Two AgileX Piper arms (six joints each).
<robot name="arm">
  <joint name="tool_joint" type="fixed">
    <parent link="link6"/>
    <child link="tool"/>
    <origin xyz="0 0 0" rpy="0 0 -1.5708"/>
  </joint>
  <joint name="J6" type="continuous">
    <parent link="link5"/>
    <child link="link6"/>
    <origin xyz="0 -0.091 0" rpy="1.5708 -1.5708 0"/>
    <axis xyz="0 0 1"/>
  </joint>
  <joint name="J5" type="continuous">
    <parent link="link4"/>
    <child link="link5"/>
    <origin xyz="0 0 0" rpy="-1.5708 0 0"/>
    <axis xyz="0 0 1"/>
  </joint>
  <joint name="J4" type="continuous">
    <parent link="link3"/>
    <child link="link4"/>
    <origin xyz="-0.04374 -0.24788 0" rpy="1.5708 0 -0.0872"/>
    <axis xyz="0 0 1"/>
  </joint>
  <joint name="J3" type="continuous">
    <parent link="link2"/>
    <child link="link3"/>
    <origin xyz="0.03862 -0.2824 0" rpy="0 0 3.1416"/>
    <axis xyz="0 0 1"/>
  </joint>
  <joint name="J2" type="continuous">
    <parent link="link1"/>
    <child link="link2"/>
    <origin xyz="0 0 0" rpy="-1.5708 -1.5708 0"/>
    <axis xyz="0 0 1"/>
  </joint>
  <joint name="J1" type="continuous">
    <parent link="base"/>
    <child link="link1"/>
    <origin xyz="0 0 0.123" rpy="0 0 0"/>
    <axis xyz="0 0 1"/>
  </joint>
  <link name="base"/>
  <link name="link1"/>
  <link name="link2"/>
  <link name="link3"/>
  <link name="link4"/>
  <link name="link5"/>
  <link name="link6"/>
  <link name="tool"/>
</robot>
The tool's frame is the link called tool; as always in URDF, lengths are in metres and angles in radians. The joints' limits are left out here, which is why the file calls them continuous.
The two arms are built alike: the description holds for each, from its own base.
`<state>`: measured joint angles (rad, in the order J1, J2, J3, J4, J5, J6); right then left.
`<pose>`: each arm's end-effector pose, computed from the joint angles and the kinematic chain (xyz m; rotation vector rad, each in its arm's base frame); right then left.
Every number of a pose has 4 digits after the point. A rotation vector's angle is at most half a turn.
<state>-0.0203 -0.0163 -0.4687 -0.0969 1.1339 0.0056 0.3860 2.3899 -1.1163 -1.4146 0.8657 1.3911</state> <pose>-0.0074 -0.0078 0.2631 0.0356 2.1306 -0.1264 0.3586 0.0718 0.0047 -0.3000 2.5441 -1.0743</pose>
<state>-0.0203 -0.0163 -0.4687 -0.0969 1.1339 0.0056 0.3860 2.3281 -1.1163 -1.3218 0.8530 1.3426</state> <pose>-0.0074 -0.0078 0.2631 0.0356 2.1306 -0.1264 0.3592 0.0742 0.0237 -0.2208 2.5769 -1.0245</pose>
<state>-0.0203 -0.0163 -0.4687 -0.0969 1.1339 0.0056 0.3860 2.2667 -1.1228 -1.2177 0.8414 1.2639</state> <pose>-0.0074 -0.0078 0.2631 0.0356 2.1306 -0.1264 0.3598 0.0775 0.0431 -0.1683 2.6157 -0.9689</pose>
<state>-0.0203 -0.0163 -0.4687 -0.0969 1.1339 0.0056 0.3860 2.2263 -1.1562 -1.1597 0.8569 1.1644</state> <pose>-0.0074 -0.0078 0.2631 0.0356 2.1306 -0.1264 0.3668 0.0810 0.0620 -0.1865 2.6175 -0.9565</pose>
